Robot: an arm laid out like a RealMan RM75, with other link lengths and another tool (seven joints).
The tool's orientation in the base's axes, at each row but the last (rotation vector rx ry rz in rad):
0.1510, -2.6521, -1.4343
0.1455, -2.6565, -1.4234
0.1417, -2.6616, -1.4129
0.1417, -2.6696, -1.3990
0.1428, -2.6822, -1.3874
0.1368, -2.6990, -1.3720
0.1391, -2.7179, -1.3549
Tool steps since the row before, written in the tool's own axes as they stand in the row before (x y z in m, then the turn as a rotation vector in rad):
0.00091, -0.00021, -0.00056, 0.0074, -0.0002, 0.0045
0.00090, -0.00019, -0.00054, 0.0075, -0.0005, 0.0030
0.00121, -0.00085, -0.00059, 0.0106, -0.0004, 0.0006
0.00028, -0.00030, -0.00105, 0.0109, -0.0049, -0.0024
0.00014, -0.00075, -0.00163, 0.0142, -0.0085, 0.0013
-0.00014, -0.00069, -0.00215, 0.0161, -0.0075, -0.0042
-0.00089, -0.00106, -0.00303, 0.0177, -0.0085, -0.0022
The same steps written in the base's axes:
-0.00081, -0.00071, 0.00018, -0.0080, 0.0025, -0.0022
-0.00080, -0.00068, 0.00020, -0.0079, 0.0011, -0.0016
-0.00108, -0.00113, -0.00030, -0.0106, -0.0012, 0.0000
-0.00011, -0.00106, 0.00036, -0.0103, -0.0063, -0.0020
0.00012, -0.00176, 0.00033, -0.0140, -0.0058, -0.0068
0.00046, -0.00210, 0.00069, -0.0151, -0.0099, -0.0027
0.00132, -0.00292, 0.00092, -0.0169, -0.0091, -0.0046

